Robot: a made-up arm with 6 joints.
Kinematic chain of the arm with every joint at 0, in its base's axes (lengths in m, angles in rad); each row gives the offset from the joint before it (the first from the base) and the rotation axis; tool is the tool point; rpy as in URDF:
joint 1: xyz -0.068 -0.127 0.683 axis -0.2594 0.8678 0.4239
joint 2: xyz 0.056 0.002 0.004 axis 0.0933 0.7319 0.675
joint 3: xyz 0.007 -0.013 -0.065 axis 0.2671 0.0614 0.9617
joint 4: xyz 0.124 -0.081 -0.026 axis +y
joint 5: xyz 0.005 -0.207 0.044 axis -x
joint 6: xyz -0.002 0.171 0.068 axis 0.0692 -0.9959 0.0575
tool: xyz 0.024 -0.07 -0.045 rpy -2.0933 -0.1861 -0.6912
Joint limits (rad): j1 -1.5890..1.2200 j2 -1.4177..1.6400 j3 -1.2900..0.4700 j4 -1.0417..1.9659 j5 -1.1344..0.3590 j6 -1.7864..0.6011
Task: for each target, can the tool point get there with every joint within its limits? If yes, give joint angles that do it. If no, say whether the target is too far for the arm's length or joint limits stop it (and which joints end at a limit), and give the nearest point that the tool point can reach.
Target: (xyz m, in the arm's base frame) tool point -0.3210 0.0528 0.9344
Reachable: no: joint limits stop it (at a limit: joint 1, joint 3, joint 5, joint 6) | nearest point -0.2754 -0.1377 0.8261 | short by 0.224 m
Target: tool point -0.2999 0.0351 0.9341
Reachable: no: joint limits stop it (at a limit: joint 1, joint 3, joint 5, joint 6) | nearest point -0.2659 -0.1411 0.8357 | short by 0.205 m
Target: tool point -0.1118 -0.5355 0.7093
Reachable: yes | joints -0.8606 -1.0071 0.1077 1.4125 -0.8724 0.3023
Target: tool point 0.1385 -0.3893 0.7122
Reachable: yes | joints -1.0907 0.2414 -0.0140 1.3481 0.1377 0.1691
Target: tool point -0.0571 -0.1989 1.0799
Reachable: no: joint limits stop it (at a limit: joint 1, joint 3, joint 5, joint 6) | nearest point -0.0619 -0.2325 0.9444 | short by 0.140 m
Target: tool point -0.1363 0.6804 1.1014
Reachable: no: too far | nearest point 0.1040 0.0652 0.6438 | short by 0.803 m
